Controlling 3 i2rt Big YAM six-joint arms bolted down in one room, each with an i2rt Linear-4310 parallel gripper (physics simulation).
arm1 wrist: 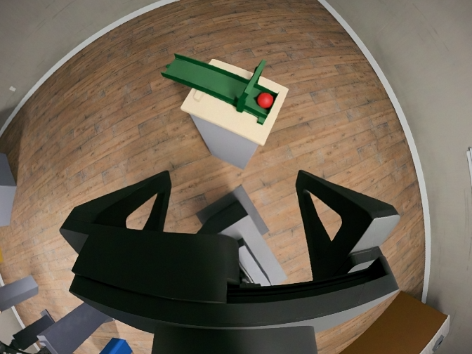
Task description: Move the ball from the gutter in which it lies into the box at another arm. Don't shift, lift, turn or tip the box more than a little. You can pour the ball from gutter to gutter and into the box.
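A green gutter (210, 77) lies across the cream top of a stand, its left end reaching past the stand's edge. An upright green bar (254, 80) rises from it. The red ball (265, 100) lies in the gutter's right end, beyond the bar. Arm1's gripper (233, 174) is open and empty, its fingers wide apart; in the view they are below the stand, apart from the gutter. The box does not show clearly in this view. The grippers of arm2 and arm3 do not show.
The stand has a cream top (227, 119) on a grey column (227, 142). Grey arm base parts (257, 250) show between the fingers. A blue object (116, 346), partly cut off, and grey blocks (75, 327) are at the lower left. A brown surface (400, 327) is at the lower right.
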